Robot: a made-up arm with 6 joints.
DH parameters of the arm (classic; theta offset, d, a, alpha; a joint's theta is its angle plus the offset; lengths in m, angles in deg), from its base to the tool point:
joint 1: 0 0.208 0 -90
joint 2: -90 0 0.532 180
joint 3: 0 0 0 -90
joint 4: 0 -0.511 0 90
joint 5: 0 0.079 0 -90
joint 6: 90 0 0 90
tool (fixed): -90 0 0 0
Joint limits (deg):
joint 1: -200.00..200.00
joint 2: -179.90..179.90
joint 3: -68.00..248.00
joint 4: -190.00..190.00
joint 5: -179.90..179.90
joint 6: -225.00..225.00
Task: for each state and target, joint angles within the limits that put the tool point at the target. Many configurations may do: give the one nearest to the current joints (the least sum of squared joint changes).
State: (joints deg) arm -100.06 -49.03 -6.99 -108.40 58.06 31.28
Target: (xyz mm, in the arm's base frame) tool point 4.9 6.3 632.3
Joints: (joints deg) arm -98.56 -65.25 -33.53 -92.84 58.06 31.28
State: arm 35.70 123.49 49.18 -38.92 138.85 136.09
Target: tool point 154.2 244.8 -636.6
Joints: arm 68.47 130.39 33.27 -47.29 138.85 136.09
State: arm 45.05 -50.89 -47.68 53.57 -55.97 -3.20
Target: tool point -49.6 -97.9 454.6
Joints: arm 36.89 -93.50 -67.63 52.10 -55.97 -3.20
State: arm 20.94 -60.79 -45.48 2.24 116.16 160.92
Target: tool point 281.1 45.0 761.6
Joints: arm 25.10 -25.85 -18.42 6.43 116.16 160.92
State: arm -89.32 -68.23 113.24 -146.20 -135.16 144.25
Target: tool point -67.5 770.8 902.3
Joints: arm -80.17 -41.29 108.67 -145.44 -135.16 144.25
